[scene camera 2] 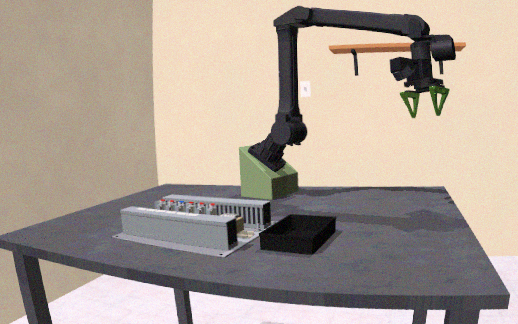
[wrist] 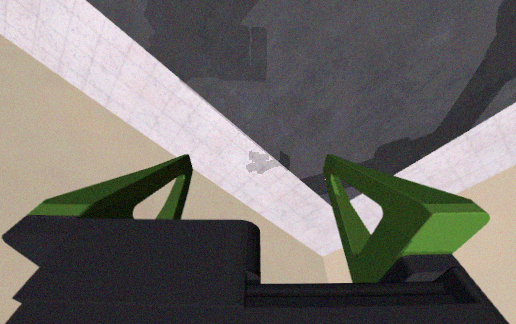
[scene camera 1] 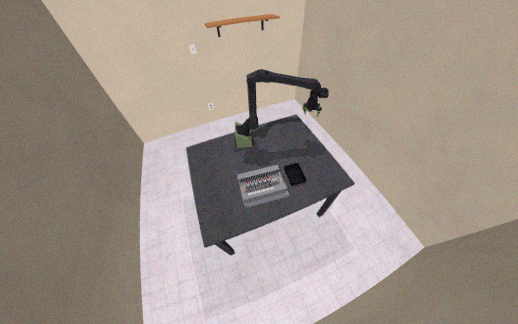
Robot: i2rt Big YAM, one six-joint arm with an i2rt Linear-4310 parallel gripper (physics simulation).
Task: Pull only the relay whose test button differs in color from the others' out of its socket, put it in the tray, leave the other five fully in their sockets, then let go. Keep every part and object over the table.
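Places are measured from the arm's base along level axes (x right, y back, z down), in centimetres.
Pixels of known places: gripper, fingertip midpoint: (scene camera 2: pixel 425 117) (wrist: pixel 257 161) (scene camera 1: pixel 311 115); arm's base at its link origin: (scene camera 2: pixel 266 158) (scene camera 1: pixel 242 131).
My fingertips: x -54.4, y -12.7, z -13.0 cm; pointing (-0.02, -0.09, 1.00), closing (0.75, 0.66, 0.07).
For each thing: its top centre in the pictures, then the offset to it from my fingertips. "pt": a spot on its surface instead.
- relay with the blue test button, top centre: (scene camera 2: pixel 179 202) dx +55.4, dy -35.0, dz +18.3 cm
- rightmost relay at its top centre: (scene camera 2: pixel 210 204) dx +46.3, dy -35.0, dz +18.3 cm
- relay row at a spot on its surface: (scene camera 1: pixel 259 182) pt dx +53.1, dy -35.7, dz +18.8 cm
- black tray at its top centre: (scene camera 2: pixel 300 224) (scene camera 1: pixel 295 172) dx +25.3, dy -33.6, dz +21.7 cm
- front duct at its top centre: (scene camera 2: pixel 172 213) (scene camera 1: pixel 265 191) dx +51.2, dy -43.2, dz +18.9 cm
- slotted rear duct at its top centre: (scene camera 2: pixel 212 199) (scene camera 1: pixel 258 171) dx +51.2, dy -26.7, dz +18.9 cm
Six relays stand in a row in sockets between two grey ducts. In scene camera 2, the relay with the blue test button (scene camera 2: pixel 181 204) is third from the left; the other five, such as the rightmost relay (scene camera 2: pixel 212 207), show red buttons. In scene camera 1 the relay row (scene camera 1: pixel 258 182) is small. The front duct hides the sockets in scene camera 2. The black tray (scene camera 1: pixel 295 174) (scene camera 2: pixel 286 243) stands right of the panel and looks empty. My gripper (scene camera 1: pixel 312 114) (scene camera 2: pixel 426 116) (wrist: pixel 257 161) is open and empty, high up at the back right, far from relays and tray.
The front duct (scene camera 2: pixel 175 229) and the slotted rear duct (scene camera 2: pixel 252 212) flank the relay row on a grey baseplate. The arm's green base block (scene camera 1: pixel 243 141) (scene camera 2: pixel 257 182) stands at the table's rear edge. A wooden shelf (scene camera 1: pixel 242 21) (scene camera 2: pixel 370 48) is on the back wall.
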